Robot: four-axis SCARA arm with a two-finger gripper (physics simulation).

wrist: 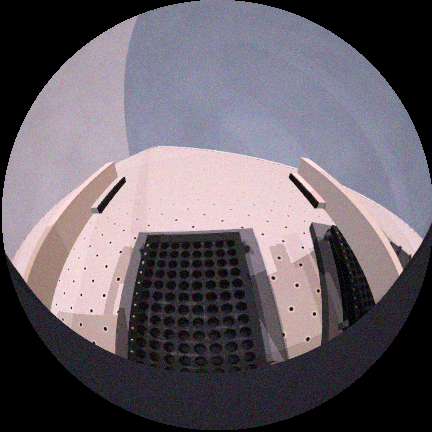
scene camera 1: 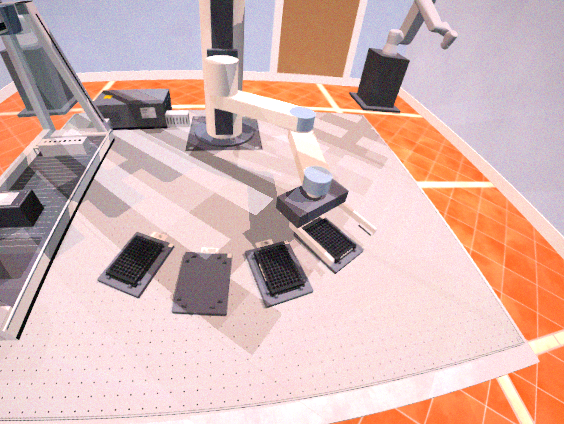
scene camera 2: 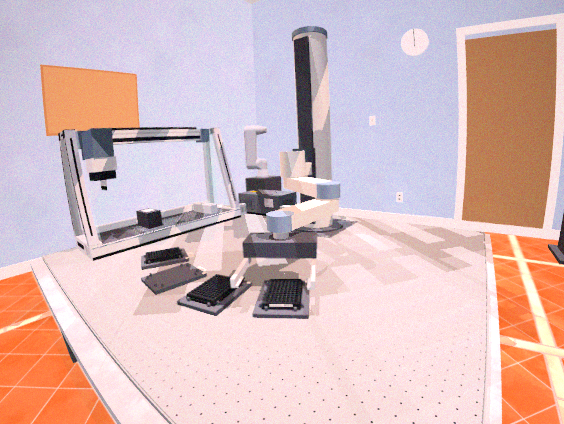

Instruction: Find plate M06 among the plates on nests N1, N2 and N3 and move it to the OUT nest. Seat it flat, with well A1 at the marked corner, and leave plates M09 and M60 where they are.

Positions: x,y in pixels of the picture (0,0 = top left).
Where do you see a grey OUT nest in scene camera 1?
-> At 203,287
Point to a grey N1 nest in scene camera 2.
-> At 258,312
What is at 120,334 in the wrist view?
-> A grey N1 nest.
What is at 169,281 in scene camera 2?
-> A grey OUT nest.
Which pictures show the gripper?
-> The wrist view, scene camera 1 and scene camera 2: all of them.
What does the gripper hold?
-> Nothing.
